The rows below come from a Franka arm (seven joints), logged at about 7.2 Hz.
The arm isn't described. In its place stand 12 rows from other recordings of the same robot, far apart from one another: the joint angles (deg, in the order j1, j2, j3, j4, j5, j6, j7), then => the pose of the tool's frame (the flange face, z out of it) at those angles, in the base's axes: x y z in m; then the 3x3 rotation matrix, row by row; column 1 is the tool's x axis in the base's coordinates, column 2 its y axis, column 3 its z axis.
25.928, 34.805, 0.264, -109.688, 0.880, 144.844, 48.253 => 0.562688 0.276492 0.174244; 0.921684 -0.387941 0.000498; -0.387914 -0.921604 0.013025; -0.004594 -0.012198 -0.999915
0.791, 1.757, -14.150, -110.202, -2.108, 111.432, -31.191 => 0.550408 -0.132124 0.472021; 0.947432 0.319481 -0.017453; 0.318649 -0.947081 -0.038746; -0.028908 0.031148 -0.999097
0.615, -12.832, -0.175, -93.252, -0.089, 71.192, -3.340 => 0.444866 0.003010 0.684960; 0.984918 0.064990 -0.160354; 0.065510 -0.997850 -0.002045; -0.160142 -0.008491 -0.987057
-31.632, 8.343, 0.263, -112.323, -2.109, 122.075, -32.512 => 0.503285 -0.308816 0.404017; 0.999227 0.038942 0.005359; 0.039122 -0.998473 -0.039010; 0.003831 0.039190 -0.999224
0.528, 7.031, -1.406, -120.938, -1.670, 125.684, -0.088 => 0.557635 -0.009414 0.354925; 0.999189 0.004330 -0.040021; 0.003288 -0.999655 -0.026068; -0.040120 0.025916 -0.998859
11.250, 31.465, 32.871, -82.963, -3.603, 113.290, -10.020 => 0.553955 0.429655 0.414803; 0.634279 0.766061 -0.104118; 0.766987 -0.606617 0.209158; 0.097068 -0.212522 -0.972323
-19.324, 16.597, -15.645, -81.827, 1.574, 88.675, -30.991 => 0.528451 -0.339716 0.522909; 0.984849 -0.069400 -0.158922; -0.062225 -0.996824 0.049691; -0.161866 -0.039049 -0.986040
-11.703, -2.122, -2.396, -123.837, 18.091, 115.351, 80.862 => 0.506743 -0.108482 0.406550; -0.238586 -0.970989 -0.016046; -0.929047 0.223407 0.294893; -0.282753 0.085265 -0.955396
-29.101, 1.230, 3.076, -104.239, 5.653, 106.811, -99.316 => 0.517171 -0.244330 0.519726; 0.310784 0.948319 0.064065; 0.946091 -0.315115 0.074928; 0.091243 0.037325 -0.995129
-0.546, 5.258, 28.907, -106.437, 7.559, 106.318, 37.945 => 0.504217 0.275909 0.467541; 0.965181 -0.214041 -0.150370; -0.198462 -0.973678 0.112093; -0.170404 -0.078347 -0.982255
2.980, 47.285, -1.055, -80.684, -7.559, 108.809, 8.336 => 0.689950 0.015694 0.186278; 0.948129 -0.017677 -0.317394; -0.068556 -0.986328 -0.149859; -0.310405 0.163845 -0.936378
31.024, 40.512, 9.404, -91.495, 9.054, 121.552, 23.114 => 0.519346 0.434604 0.209177; 0.947324 0.158214 -0.278469; 0.187702 -0.978759 0.082456; -0.259508 -0.130382 -0.956899
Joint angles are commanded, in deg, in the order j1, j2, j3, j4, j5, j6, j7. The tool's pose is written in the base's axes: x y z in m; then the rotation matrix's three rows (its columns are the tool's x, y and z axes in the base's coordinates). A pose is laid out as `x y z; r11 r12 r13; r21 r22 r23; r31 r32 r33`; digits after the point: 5 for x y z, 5 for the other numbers.
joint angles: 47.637, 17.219, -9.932, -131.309, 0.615, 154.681, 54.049
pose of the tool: 0.43017 0.33074 0.23147; 0.95391 -0.27669 0.11614; -0.28208 -0.95884 0.03252; 0.10236 -0.06378 -0.99270
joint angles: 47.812, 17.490, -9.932, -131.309, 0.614, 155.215, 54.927
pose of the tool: 0.42951 0.33228 0.22987; 0.95016 -0.28766 0.12018; -0.29365 -0.95527 0.03510; 0.10470 -0.06864 -0.99213
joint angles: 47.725, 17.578, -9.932, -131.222, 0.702, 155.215, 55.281
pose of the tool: 0.43038 0.33184 0.22962; 0.94757 -0.29616 0.11999; -0.30220 -0.95259 0.03524; 0.10387 -0.06965 -0.99215
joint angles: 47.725, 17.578, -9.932, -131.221, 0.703, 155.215, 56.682
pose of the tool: 0.43038 0.33185 0.22962; 0.94004 -0.31926 0.12000; -0.32541 -0.94491 0.03526; 0.10213 -0.07219 -0.99215
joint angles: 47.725, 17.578, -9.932, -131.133, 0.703, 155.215, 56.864
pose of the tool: 0.43082 0.33223 0.23019; 0.93892 -0.32208 0.12119; -0.32843 -0.94383 0.03621; 0.10272 -0.07380 -0.99197
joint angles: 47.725, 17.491, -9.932, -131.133, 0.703, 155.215, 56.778
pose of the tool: 0.43093 0.33235 0.23101; 0.93930 -0.32059 0.12220; -0.32713 -0.94424 0.03732; 0.10343 -0.07503 -0.99180
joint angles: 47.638, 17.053, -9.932, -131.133, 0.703, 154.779, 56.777
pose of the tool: 0.43139 0.33179 0.23434; 0.93879 -0.32240 0.12141; -0.32897 -0.94357 0.03810; 0.10227 -0.07571 -0.99187
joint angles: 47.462, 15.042, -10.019, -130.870, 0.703, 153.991, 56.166
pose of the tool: 0.43533 0.33239 0.25360; 0.93880 -0.31553 0.13817; -0.32564 -0.94375 0.05737; 0.11230 -0.09885 -0.98875
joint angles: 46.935, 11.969, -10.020, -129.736, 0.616, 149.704, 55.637
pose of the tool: 0.44066 0.33104 0.28281; 0.93932 -0.31674 0.13170; -0.32667 -0.94312 0.06171; 0.10466 -0.10098 -0.98937
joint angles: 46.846, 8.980, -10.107, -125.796, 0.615, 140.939, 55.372
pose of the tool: 0.44860 0.33604 0.32476; 0.94224 -0.31963 0.10010; -0.32556 -0.94423 0.04947; 0.07870 -0.07920 -0.99375
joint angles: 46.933, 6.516, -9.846, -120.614, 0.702, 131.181, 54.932
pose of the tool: 0.45295 0.34447 0.37200; 0.94847 -0.31038 0.06378; -0.31298 -0.94909 0.03561; 0.04948 -0.05373 -0.99733
